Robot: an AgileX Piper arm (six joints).
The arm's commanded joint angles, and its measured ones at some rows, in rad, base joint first. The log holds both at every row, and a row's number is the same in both.
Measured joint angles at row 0:
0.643, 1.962, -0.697, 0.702, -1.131, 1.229
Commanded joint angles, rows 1 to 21:
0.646, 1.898, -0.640, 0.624, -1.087, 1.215
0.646, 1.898, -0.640, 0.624, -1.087, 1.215
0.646, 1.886, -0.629, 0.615, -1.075, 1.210
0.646, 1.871, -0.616, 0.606, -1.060, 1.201
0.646, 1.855, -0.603, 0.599, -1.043, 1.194
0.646, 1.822, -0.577, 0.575, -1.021, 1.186
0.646, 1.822, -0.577, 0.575, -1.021, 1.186
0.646, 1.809, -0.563, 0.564, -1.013, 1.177
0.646, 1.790, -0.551, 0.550, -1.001, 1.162
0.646, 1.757, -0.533, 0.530, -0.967, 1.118
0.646, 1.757, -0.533, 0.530, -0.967, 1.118
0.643, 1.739, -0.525, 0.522, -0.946, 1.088
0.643, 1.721, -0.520, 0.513, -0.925, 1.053
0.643, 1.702, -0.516, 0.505, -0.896, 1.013
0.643, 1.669, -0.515, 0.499, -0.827, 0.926
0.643, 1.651, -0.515, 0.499, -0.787, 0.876
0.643, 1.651, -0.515, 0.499, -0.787, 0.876
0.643, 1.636, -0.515, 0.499, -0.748, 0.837
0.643, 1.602, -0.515, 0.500, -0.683, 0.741
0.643, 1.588, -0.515, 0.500, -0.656, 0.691
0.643, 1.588, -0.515, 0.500, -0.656, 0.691
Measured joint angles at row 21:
0.643, 1.634, -0.516, 0.515, -0.738, 0.831
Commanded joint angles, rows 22 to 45:
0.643, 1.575, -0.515, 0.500, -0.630, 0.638
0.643, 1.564, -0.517, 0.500, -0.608, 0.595
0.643, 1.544, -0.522, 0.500, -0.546, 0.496
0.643, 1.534, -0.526, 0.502, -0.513, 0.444
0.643, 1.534, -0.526, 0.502, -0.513, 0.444
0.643, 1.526, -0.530, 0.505, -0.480, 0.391
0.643, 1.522, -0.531, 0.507, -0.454, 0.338
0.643, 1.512, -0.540, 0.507, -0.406, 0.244
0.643, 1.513, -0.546, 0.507, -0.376, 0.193
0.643, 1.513, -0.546, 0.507, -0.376, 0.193
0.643, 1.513, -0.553, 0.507, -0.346, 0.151
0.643, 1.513, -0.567, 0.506, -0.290, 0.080
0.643, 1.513, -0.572, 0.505, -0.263, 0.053
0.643, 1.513, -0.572, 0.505, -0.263, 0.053
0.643, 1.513, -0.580, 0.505, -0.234, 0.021
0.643, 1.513, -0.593, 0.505, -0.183, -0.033
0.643, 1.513, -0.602, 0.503, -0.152, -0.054
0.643, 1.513, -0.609, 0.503, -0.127, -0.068
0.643, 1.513, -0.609, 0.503, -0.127, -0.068
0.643, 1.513, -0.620, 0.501, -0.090, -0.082
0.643, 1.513, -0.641, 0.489, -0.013, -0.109
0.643, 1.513, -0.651, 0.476, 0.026, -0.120
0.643, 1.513, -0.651, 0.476, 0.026, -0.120
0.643, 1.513, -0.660, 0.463, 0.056, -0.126
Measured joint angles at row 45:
0.643, 1.520, -0.632, 0.498, -0.038, -0.082
